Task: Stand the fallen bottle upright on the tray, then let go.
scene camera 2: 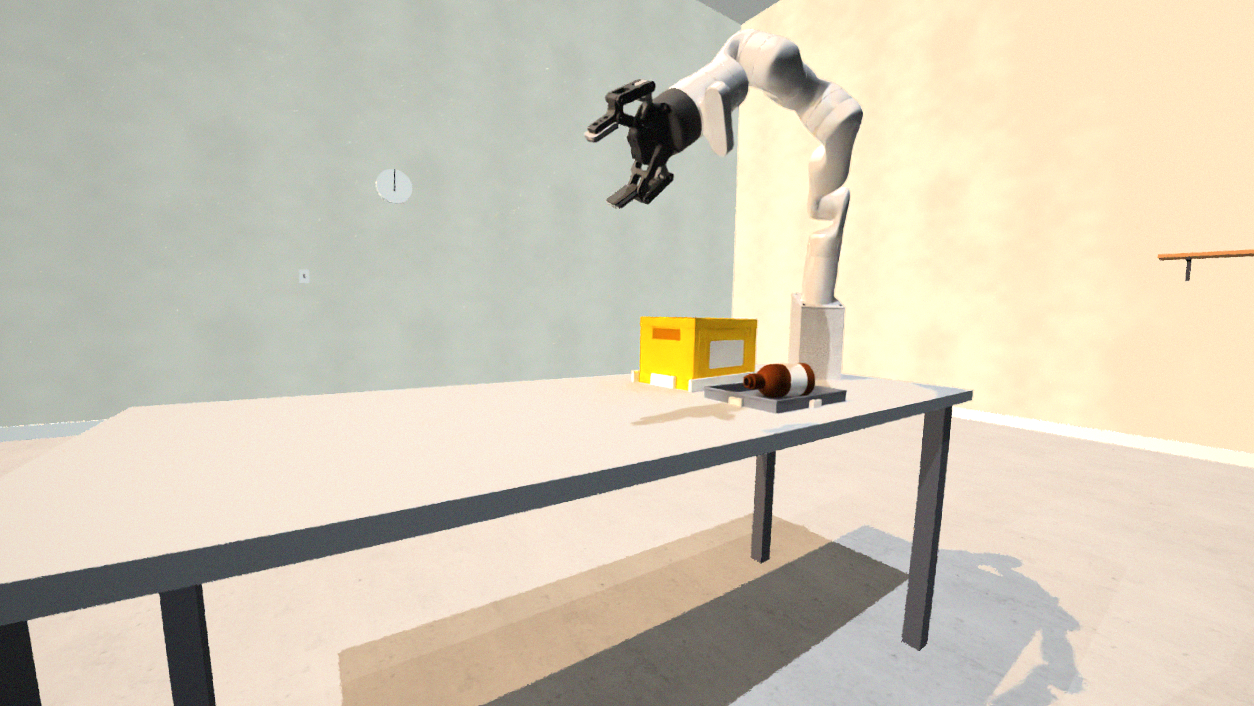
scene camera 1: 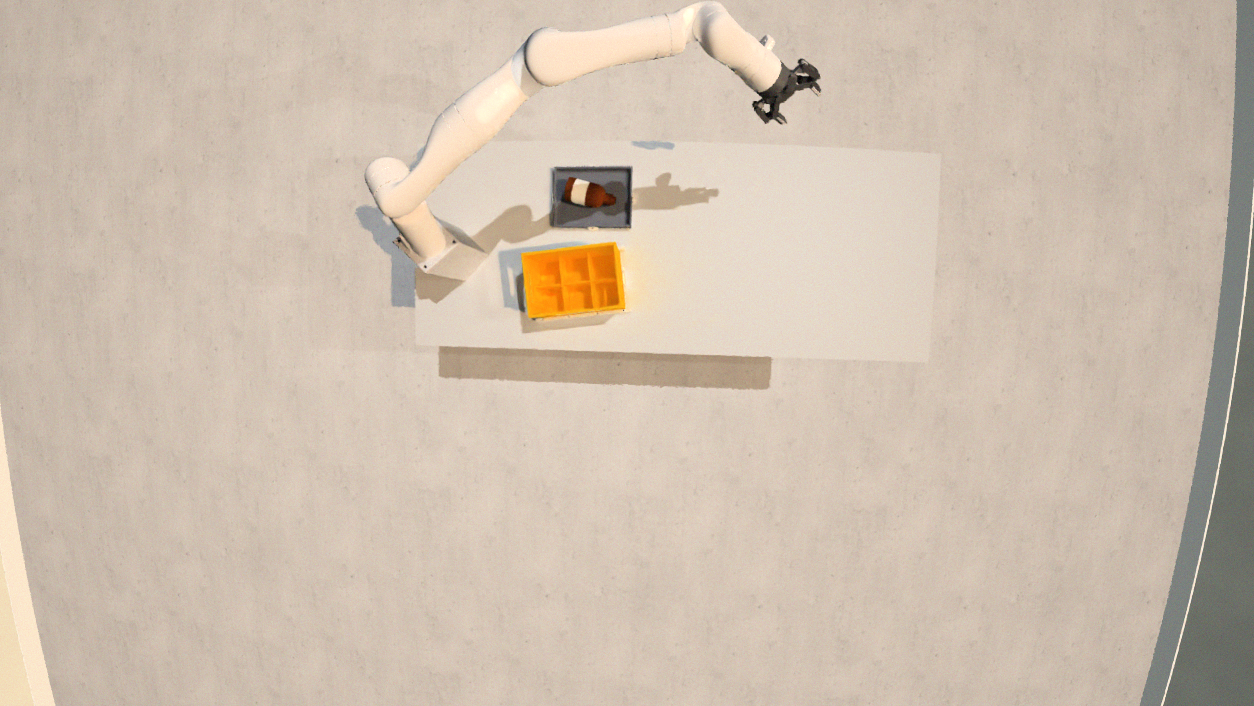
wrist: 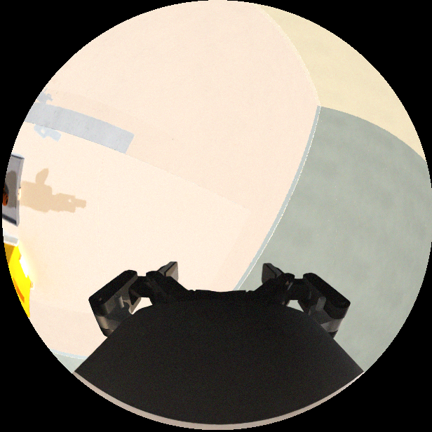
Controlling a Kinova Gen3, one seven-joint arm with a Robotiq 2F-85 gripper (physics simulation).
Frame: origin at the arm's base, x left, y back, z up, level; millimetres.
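Seen in the pictures: gripper, fingertip midpoint: [scene camera 2: 600,173] [scene camera 1: 801,107]; arm's base, link origin: [scene camera 2: 816,300] [scene camera 1: 428,242].
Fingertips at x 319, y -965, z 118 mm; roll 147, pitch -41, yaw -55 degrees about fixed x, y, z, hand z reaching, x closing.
Offsets run from my fingertips to a thing's top centre. Level surfaces: height alone.
The brown bottle {dx -130, dy +536, dz -276 mm} [scene camera 1: 596,194] [scene camera 2: 776,380] with a white label lies on its side on the grey tray {dx -129, dy +535, dz -330 mm} [scene camera 1: 617,218] [scene camera 2: 772,404]. Its neck points away from the arm's base. In the wrist view, a small part of the bottle [wrist: 5,199] shows at the far left edge, with part of the tray [wrist: 14,215]. My gripper [scene camera 1: 799,106] [scene camera 2: 602,171] [wrist: 219,272] is open and empty. It is high above table level, well away from the bottle, farther from the base than the tray.
A yellow crate {dx -411, dy +568, dz -180 mm} [scene camera 1: 574,313] [scene camera 2: 671,359] [wrist: 17,280] with several compartments stands beside the tray on the table {dz -355 mm} [scene camera 1: 789,263] [scene camera 2: 394,473] [wrist: 125,225]. It is much taller than the tray. The arm's base [scene camera 1: 451,256] [scene camera 2: 816,342] stands at the table's end near both.
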